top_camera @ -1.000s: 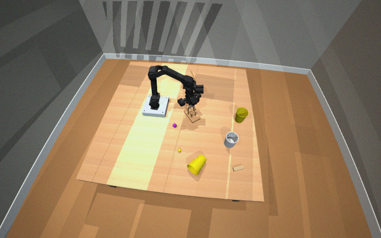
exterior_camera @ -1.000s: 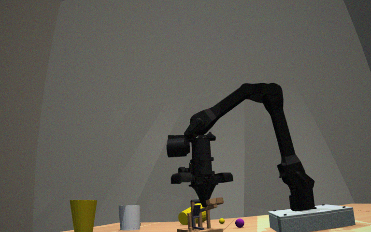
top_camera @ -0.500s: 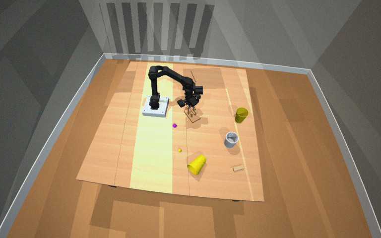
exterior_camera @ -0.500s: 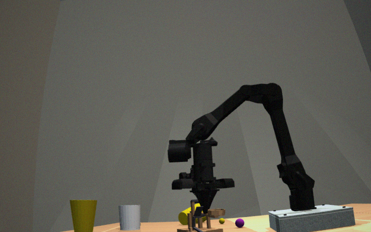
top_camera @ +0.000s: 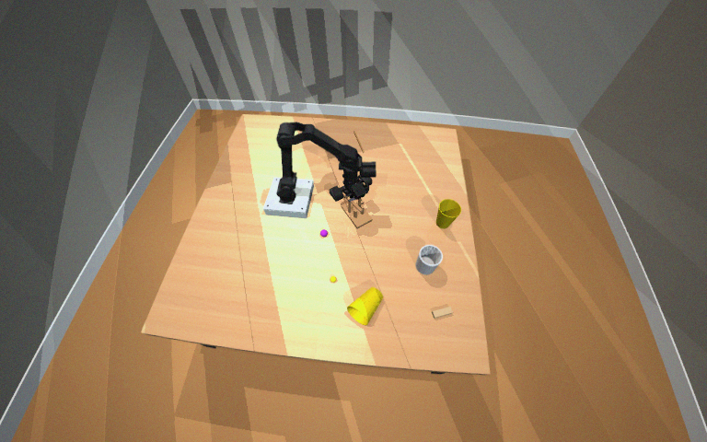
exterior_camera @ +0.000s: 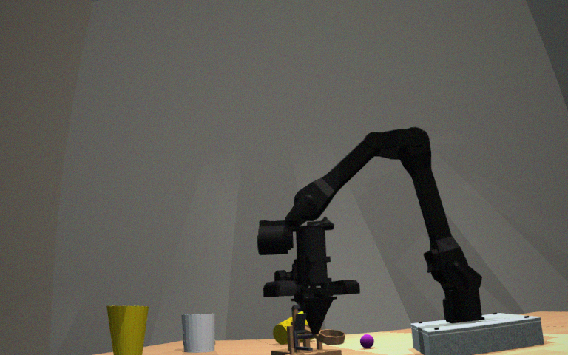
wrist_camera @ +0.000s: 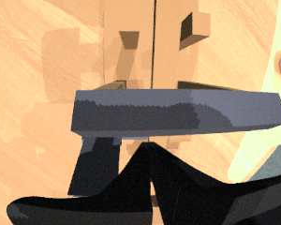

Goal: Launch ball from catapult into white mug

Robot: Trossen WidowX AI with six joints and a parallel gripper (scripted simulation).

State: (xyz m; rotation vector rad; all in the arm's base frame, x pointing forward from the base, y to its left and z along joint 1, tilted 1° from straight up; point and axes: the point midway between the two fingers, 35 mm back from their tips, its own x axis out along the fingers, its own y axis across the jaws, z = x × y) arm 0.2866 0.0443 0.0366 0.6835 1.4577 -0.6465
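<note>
Right now the wooden catapult is 1 cm ahead of my gripper tip and 1 cm to the right of it. Also, from my gripper tip: white mug (35 cm ahead, 25 cm to the right, 2 cm below); then purple ball (9 cm behind, 18 cm to the right, 4 cm below); then yellow ball (1 cm behind, 38 cm to the right, 4 cm below).
</note>
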